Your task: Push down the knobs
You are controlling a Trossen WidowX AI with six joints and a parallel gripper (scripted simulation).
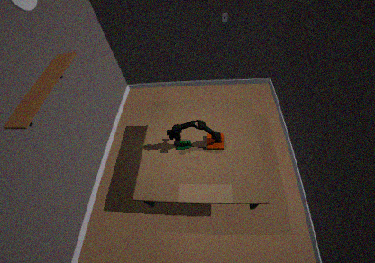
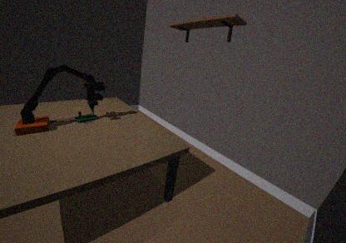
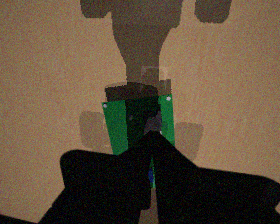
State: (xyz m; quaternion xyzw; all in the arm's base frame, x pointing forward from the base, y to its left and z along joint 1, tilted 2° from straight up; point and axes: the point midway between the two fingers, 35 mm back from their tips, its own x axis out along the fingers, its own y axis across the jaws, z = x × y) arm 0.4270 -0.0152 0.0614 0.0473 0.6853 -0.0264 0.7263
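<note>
The grey knob lies 2 cm below my gripper tip.
</note>
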